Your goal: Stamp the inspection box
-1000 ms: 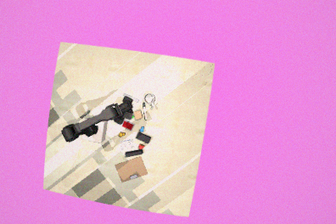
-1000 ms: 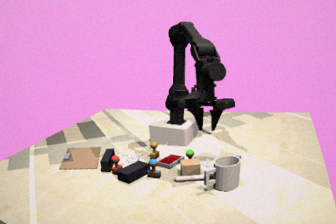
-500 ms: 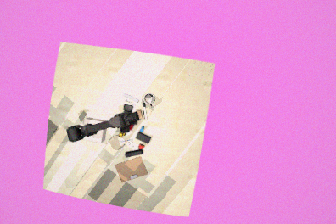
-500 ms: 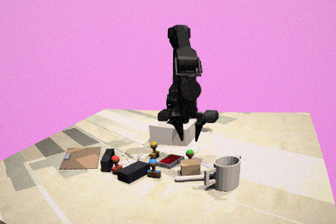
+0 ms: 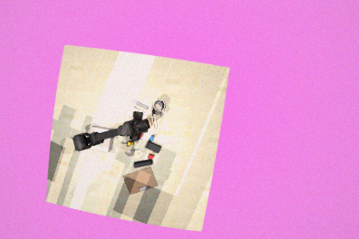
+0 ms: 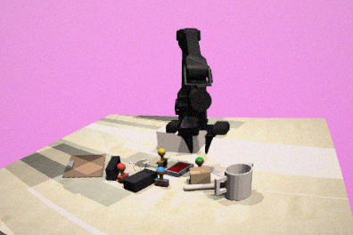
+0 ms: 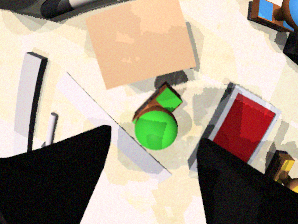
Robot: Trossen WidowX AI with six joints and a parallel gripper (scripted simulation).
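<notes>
Right now my gripper tip is 6 cm above the green-knobbed stamp and 1 cm past it. From my gripper tip the other things lie so: tan block: 6 cm below, 5 cm ahead, 2 cm to the left; then red ink pad: 8 cm to the right, 8 cm below, 2 cm behind; then marker: 8 cm ahead, 7 cm to the left, 7 cm below.
</notes>
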